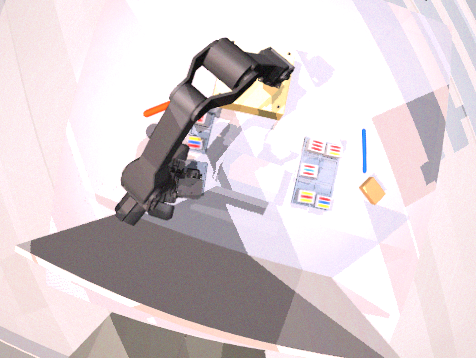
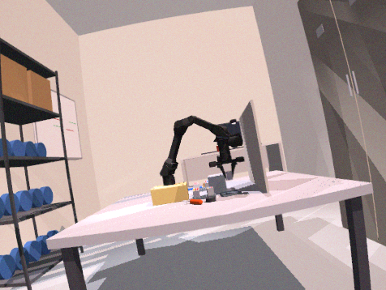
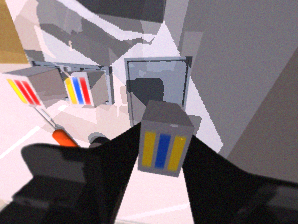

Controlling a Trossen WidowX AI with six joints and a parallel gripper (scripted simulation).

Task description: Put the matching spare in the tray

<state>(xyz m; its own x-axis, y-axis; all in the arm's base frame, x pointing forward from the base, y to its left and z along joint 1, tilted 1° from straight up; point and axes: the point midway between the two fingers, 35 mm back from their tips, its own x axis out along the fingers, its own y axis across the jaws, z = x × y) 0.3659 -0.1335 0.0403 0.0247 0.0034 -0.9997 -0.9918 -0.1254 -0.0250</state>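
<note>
My gripper tip is 80 mm above the blue-grey tray and 10 mm past it. Round my gripper tip: grey spare (20 mm above); dark round puck (140 mm to the right, 100 mm behind, 80 mm below); white upright panel (200 mm to the left, 150 mm ahead, 140 mm above).
</note>
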